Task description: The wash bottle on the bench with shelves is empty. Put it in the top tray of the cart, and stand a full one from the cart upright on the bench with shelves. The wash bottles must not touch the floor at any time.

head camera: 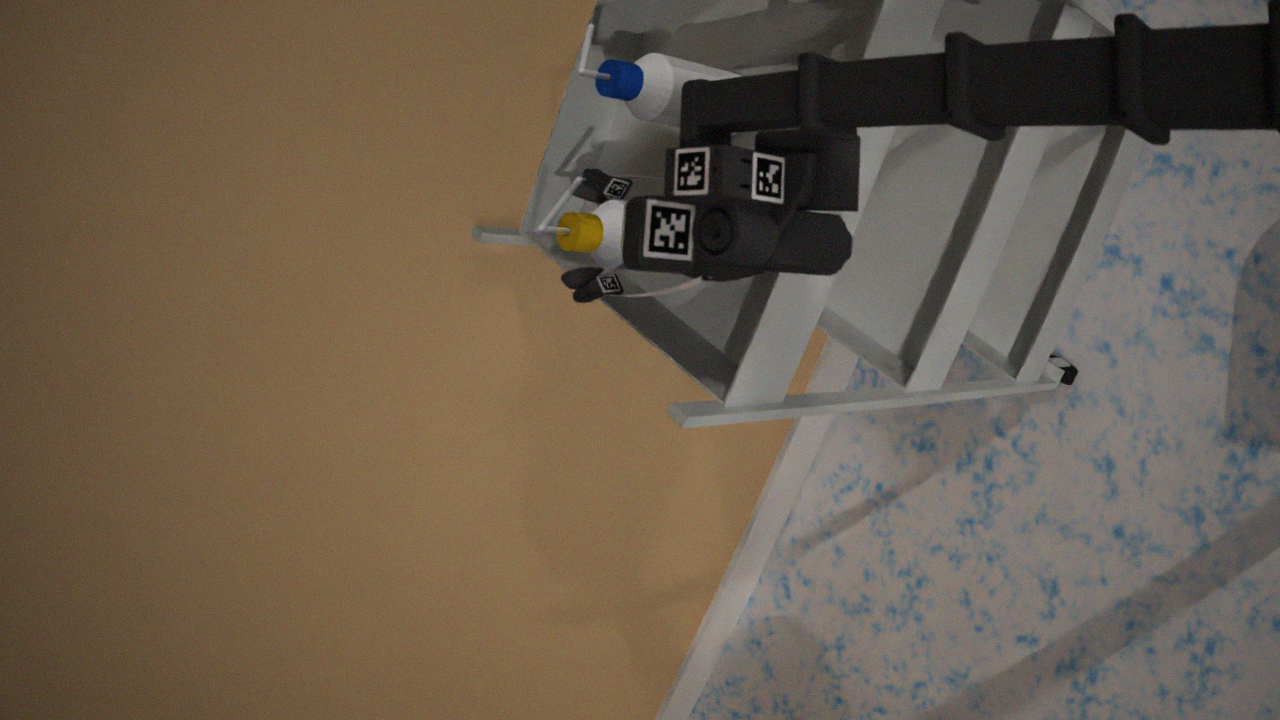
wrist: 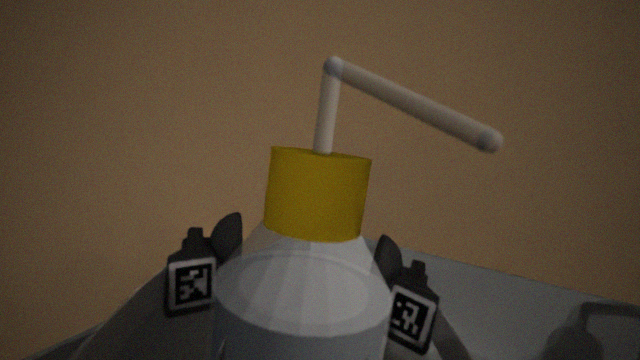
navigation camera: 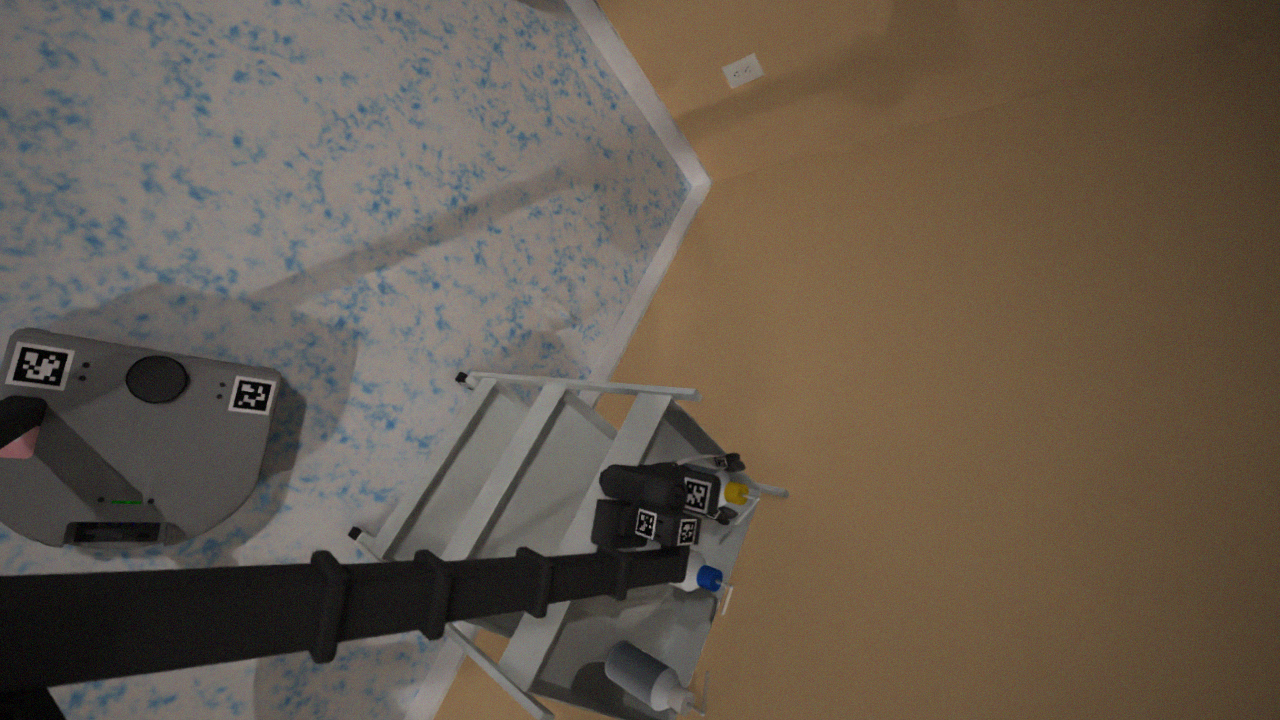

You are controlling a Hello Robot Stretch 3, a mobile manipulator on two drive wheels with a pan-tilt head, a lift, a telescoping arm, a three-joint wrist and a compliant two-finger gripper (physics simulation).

Scene:
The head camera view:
my gripper: 573, 234
wash bottle: 651, 87
three-tier cart: 957, 239
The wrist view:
my gripper: 306, 250
three-tier cart: 485, 307
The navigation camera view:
my gripper: 736, 488
wash bottle: 699, 574
three-tier cart: 505, 475

